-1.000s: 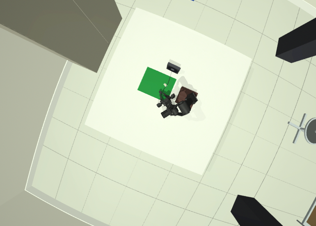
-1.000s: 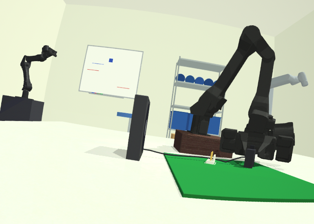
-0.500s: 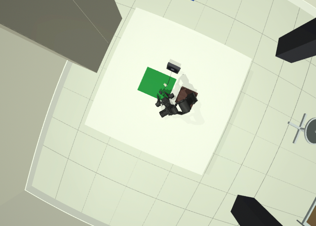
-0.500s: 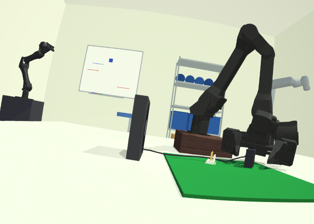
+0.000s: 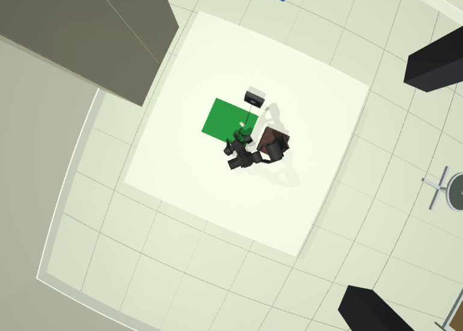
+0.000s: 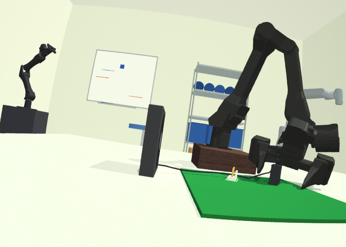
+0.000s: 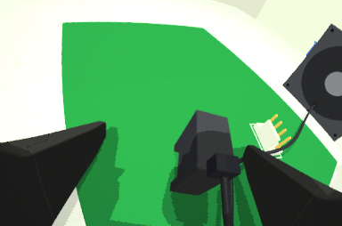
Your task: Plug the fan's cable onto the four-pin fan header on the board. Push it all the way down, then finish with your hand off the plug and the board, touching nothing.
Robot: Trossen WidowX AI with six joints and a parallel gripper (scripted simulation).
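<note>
My gripper tip is now 20 mm past the black plug and 10 mm below it. The rest, counted from my gripper tip: green board: 40 mm ahead, 70 mm to the right, 30 mm below; white four-pin fan header: 40 mm behind, 80 mm to the right, 20 mm below; black fan: 60 mm behind, 230 mm to the right, 40 mm above.
</note>
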